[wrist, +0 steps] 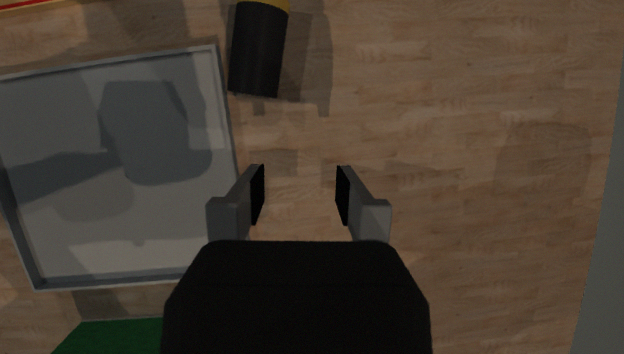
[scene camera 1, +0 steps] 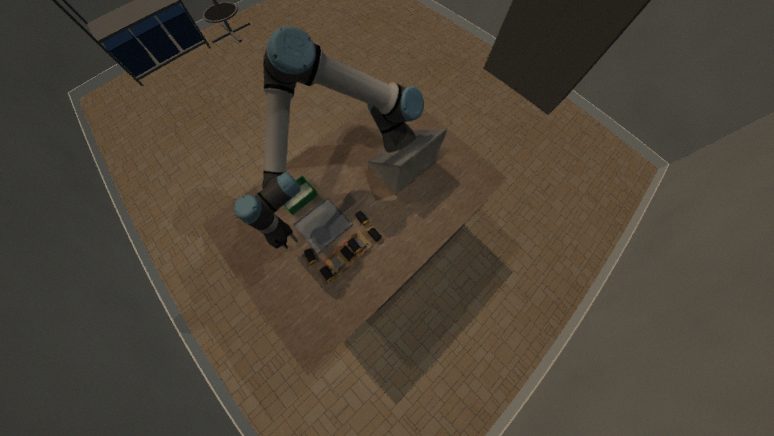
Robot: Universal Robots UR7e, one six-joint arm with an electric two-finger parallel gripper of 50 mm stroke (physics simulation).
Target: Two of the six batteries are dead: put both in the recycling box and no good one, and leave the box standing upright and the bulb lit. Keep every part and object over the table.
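Pixels of known places: gripper, between the fingertips: (wrist: 300,183) (scene camera 1: 291,243); arm's base, origin of its link: (scene camera 1: 400,143).
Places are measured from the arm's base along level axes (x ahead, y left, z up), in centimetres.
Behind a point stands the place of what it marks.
My gripper (scene camera 1: 290,243) @[x 64.2, y 9.8, z -5.5 cm] (wrist: 300,183) @[x 64.2, y 9.8, z -5.5 cm] is open and empty above the table, beside the grey tray. A black battery with a yellow end (scene camera 1: 309,255) @[x 61.1, y 17.6, z -8.5 cm] (wrist: 259,50) @[x 61.6, y 17.4, z -8.5 cm] lies on the table by the tray's corner, ahead of the fingers in the wrist view. Another battery (scene camera 1: 327,273) @[x 58.9, y 28.4, z -8.5 cm] lies at the near left end of the circuit board. Two batteries (scene camera 1: 347,252) @[x 47.5, y 26.3, z -7.1 cm] (scene camera 1: 354,244) @[x 43.2, y 25.1, z -7.4 cm] sit side by side on the board, and two more (scene camera 1: 361,217) @[x 33.8, y 16.5, z -8.5 cm] (scene camera 1: 374,234) @[x 33.7, y 26.2, z -8.5 cm] lie at its right. The green recycling box (scene camera 1: 293,207) @[x 55.8, y -4.4, z -6.7 cm] (wrist: 115,336) @[x 48.3, y -5.2, z -9.4 cm] is partly hidden by the arm. I cannot tell whether the bulb is lit.
The shallow grey tray (scene camera 1: 331,223) @[x 46.0, y 10.0, z -11.5 cm] (wrist: 150,225) @[x 51.8, y 4.3, z -11.5 cm] lies between the green box and the circuit board. A corner of the board (wrist: 30,6) @[x 45.1, y 20.9, z -10.9 cm] shows at the top left of the wrist view. The arm's grey pedestal (scene camera 1: 414,162) @[x 4.7, y 14.5, z 6.5 cm] stands on the table (scene camera 1: 303,324) @[x 78.2, y 39.1, z -11.9 cm]. The table edge runs along the wrist view's right side.
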